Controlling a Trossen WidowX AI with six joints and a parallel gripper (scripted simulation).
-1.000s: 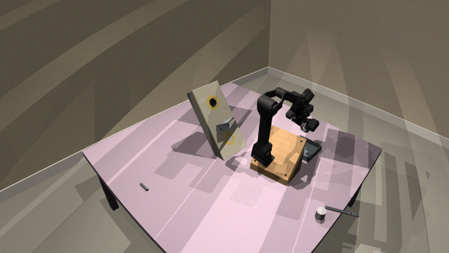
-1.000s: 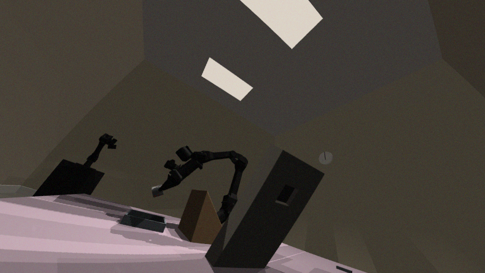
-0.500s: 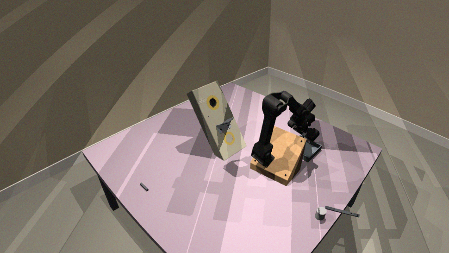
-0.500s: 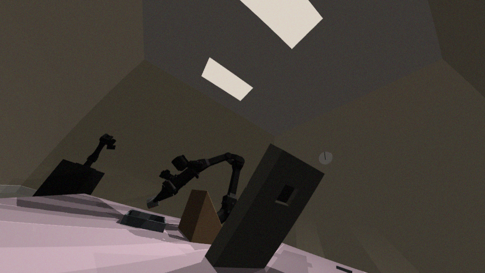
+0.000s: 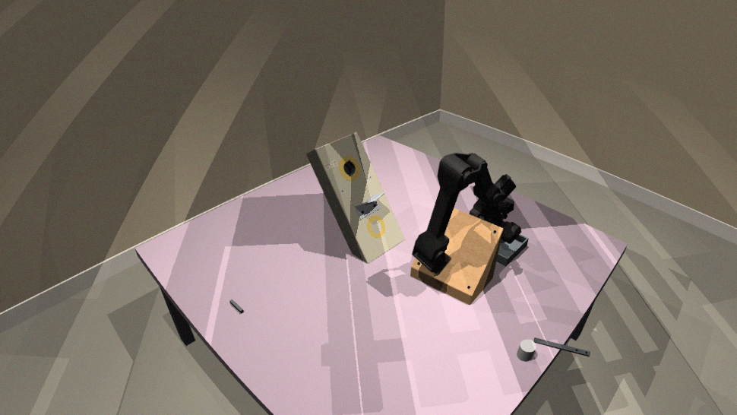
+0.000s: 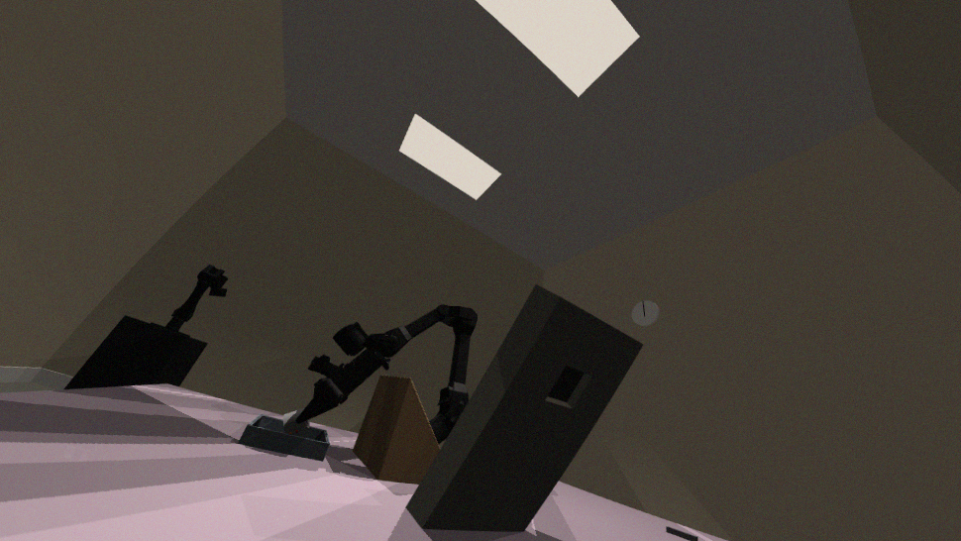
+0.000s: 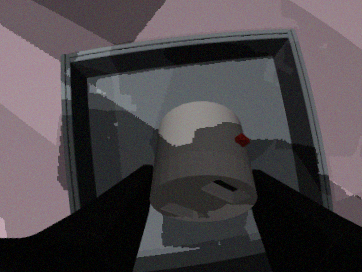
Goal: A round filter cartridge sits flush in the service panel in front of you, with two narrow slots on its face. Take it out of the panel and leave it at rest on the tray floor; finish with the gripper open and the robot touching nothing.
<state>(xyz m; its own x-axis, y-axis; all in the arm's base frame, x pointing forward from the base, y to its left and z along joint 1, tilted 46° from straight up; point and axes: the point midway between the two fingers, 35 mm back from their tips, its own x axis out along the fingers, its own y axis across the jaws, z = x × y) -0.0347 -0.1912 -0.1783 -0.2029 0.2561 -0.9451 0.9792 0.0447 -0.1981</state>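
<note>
Now: gripper tip right at the round grey filter cartridge. The rest, counted from my gripper tip: grey tray: 10 mm to the right, 40 mm below; then service panel: 370 mm ahead, 300 mm to the left, 110 mm above.
</note>
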